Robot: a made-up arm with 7 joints. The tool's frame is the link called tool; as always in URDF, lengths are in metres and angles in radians. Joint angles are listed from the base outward. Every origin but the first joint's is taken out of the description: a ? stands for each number. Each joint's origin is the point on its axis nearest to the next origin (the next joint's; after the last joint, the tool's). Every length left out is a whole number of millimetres.
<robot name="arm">
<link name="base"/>
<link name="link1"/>
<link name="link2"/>
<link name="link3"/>
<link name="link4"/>
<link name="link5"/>
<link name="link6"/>
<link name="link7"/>
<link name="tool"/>
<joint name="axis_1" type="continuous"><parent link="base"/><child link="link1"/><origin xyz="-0.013 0.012 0.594" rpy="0.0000 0.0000 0.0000"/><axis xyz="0 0 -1"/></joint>
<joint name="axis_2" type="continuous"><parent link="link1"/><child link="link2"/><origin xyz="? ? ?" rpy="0.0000 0.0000 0.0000"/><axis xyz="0 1 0"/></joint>
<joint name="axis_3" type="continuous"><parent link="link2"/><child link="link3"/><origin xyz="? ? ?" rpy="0.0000 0.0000 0.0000"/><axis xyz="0 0 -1"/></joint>
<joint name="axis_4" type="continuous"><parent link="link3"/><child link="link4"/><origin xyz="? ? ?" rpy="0.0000 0.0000 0.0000"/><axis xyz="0 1 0"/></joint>
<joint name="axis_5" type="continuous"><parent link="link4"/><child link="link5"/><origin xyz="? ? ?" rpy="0.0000 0.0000 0.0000"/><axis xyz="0 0 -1"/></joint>
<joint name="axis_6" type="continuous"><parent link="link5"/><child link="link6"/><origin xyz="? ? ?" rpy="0.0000 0.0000 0.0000"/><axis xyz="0 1 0"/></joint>
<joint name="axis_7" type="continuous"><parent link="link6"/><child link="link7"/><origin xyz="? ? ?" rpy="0.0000 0.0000 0.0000"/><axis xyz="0 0 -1"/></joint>
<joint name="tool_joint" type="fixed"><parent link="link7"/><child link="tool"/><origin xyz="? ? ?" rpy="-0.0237 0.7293 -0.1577"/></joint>
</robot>
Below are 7 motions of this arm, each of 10 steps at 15 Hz.
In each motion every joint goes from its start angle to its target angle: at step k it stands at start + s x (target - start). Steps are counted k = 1, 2, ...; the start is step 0. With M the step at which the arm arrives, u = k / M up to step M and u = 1 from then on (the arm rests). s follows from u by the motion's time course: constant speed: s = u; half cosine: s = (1 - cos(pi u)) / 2; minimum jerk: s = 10 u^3 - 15 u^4 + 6 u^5.
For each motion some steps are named. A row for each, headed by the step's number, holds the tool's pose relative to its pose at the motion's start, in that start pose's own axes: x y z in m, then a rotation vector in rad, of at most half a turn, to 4 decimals.
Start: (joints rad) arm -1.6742 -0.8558 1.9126 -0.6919 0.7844 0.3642 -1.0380
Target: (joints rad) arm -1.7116 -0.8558 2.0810 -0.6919 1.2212 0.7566 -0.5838
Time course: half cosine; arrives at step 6
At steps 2, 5, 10:
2: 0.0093 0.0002 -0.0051 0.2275 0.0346 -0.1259
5: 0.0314 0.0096 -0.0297 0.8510 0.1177 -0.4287
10: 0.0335 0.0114 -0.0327 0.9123 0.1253 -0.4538

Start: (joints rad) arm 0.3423 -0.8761 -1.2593 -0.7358 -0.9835 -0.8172 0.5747
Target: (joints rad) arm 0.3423 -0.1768 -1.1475 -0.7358 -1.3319 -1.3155 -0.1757
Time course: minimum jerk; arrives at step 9
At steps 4, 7, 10:
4: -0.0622 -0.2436 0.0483 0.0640 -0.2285 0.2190
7: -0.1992 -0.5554 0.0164 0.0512 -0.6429 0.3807
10: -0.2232 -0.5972 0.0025 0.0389 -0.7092 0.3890

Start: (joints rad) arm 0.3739 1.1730 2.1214 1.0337 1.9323 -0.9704 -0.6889
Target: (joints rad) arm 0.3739 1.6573 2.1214 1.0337 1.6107 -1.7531 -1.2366
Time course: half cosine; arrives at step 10
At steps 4, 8, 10:
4: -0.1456 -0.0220 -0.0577 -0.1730 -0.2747 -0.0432
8: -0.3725 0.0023 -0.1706 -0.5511 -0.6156 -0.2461
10: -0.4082 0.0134 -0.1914 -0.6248 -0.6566 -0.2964

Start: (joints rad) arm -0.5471 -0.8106 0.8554 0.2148 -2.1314 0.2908 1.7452
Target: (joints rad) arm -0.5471 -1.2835 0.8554 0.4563 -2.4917 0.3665 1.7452
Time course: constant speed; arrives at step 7
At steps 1, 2, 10:
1: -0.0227 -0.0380 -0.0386 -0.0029 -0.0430 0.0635
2: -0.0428 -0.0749 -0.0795 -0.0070 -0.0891 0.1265
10: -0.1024 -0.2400 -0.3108 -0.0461 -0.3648 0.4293

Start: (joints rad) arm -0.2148 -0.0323 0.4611 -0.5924 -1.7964 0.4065 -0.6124
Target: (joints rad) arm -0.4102 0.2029 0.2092 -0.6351 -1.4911 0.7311 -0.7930
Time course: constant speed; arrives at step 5
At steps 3, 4, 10:
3: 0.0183 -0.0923 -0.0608 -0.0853 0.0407 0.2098
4: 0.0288 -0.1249 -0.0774 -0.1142 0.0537 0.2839
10: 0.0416 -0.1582 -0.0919 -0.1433 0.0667 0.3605

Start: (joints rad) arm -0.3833 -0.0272 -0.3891 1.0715 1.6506 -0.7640 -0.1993
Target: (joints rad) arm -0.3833 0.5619 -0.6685 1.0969 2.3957 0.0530 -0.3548
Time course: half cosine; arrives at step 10
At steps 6, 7, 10:
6: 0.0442 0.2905 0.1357 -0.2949 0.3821 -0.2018
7: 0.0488 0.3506 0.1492 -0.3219 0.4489 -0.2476
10: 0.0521 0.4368 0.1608 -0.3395 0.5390 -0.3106

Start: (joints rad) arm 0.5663 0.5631 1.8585 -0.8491 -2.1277 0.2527 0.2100
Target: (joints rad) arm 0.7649 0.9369 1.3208 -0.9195 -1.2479 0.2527 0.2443
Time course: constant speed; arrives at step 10
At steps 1, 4, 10:
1: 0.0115 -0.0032 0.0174 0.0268 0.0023 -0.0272
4: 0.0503 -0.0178 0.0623 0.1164 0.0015 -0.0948
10: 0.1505 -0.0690 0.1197 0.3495 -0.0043 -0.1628

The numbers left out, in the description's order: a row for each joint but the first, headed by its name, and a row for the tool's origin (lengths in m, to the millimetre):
axis_2: 0.012 -0.016 0.000
axis_3: -0.028 0.000 0.561
axis_4: 0.023 0.013 0.000
axis_5: 0.014 0.000 0.420
axis_6: -0.029 -0.028 0.000
axis_7: 0.027 0.000 0.076
tool: 0.022 -0.017 0.000

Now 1 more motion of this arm.
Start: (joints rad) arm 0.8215 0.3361 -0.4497 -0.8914 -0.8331 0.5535 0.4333
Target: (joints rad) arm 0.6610 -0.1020 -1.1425 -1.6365 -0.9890 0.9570 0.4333
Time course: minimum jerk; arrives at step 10
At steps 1, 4, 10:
1: -0.0041 0.0011 -0.0041 -0.0048 -0.0093 0.0010
4: -0.1140 0.0236 -0.1690 -0.1564 -0.3480 0.0309
10: -0.0945 -0.0081 -0.5225 -0.3039 -1.0822 0.0935

